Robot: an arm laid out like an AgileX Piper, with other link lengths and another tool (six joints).
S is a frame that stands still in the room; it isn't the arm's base.
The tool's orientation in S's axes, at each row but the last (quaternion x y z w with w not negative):
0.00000 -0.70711 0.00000 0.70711
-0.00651 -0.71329 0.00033 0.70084
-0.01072 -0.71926 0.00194 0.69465
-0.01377 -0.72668 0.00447 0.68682
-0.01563 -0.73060 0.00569 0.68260
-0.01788 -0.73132 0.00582 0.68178
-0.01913 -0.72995 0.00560 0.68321
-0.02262 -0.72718 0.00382 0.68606
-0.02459 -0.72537 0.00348 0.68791
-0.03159 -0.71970 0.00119 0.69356
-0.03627 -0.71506 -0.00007 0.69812
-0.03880 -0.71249 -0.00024 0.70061
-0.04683 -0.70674 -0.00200 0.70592
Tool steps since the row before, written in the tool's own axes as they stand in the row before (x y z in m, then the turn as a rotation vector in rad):
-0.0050 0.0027 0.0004 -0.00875 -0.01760 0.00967
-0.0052 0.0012 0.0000 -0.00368 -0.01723 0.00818
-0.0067 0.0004 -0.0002 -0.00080 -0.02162 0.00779
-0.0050 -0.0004 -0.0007 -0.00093 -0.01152 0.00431
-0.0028 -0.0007 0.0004 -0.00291 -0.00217 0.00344
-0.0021 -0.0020 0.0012 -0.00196 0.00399 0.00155
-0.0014 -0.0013 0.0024 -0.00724 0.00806 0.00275
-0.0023 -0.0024 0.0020 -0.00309 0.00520 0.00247
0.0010 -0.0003 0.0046 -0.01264 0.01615 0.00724
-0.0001 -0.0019 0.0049 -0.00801 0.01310 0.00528
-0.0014 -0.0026 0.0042 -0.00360 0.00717 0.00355
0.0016 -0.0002 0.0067 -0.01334 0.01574 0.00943
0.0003 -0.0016 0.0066 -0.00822 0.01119 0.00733
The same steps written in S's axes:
-0.0004 0.0027 -0.0050 -0.00967 -0.01760 -0.00875
0.0001 0.0011 -0.0052 -0.00827 -0.01719 -0.00366
0.0004 0.0003 -0.0067 -0.00803 -0.02154 -0.00069
0.0010 -0.0005 -0.0049 -0.00441 -0.01149 -0.00088
-0.0002 -0.0008 -0.0028 -0.00327 -0.00221 -0.00307
-0.0011 -0.0021 -0.0021 -0.00134 0.00394 -0.00219
-0.0023 -0.0013 -0.0015 -0.00210 0.00785 -0.00768
-0.0019 -0.0024 -0.0023 -0.00214 0.00514 -0.00342
-0.0047 -0.0001 0.0008 -0.00607 0.01583 -0.01363
-0.0050 -0.0017 -0.0002 -0.00441 0.01292 -0.00879
-0.0043 -0.0025 -0.0014 -0.00309 0.00714 -0.00405
-0.0067 0.0003 0.0015 -0.00833 0.01548 -0.01434
-0.0067 -0.0011 0.0004 -0.00655 0.01113 -0.00894

